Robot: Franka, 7 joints.
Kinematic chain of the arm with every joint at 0, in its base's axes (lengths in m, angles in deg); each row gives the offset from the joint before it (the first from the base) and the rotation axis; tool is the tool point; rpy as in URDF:
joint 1: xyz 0 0 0.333 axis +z
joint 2: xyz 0 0 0 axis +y
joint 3: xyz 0 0 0.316 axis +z
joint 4: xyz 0.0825 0 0 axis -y
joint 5: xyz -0.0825 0 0.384 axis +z
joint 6: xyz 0 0 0 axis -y
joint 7: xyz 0.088 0 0 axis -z
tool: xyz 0 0 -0.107 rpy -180 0 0
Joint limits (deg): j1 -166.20..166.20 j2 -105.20..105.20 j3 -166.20..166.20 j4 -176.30..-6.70 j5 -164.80..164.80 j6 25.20..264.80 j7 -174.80..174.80
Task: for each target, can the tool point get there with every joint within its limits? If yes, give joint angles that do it. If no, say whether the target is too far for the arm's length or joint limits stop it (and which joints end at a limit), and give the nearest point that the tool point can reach.
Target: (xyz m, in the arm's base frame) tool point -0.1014 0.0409 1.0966
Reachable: yes | joints -97.58 -45.92 -18.76 -77.52 124.87 102.51 -138.71
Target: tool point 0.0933 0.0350 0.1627
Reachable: yes | joints 5.95 42.96 13.17 -156.27 -7.48 51.16 93.06
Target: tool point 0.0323 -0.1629 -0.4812
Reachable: no: joint limits stop it (at a limit: joint 2) | nearest point 0.0368 -0.1856 -0.3524 | short by 0.131 m
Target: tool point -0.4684 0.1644 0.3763
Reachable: yes | joints -122.79 76.40 -107.35 -133.47 -72.72 219.34 -94.38
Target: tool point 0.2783 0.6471 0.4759
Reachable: yes | joints -65.63 -50.27 118.50 -77.10 -57.43 98.43 -133.64
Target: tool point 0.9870 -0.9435 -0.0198
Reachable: no: too far | nearest point 0.6004 -0.5740 0.1184 | short by 0.552 m
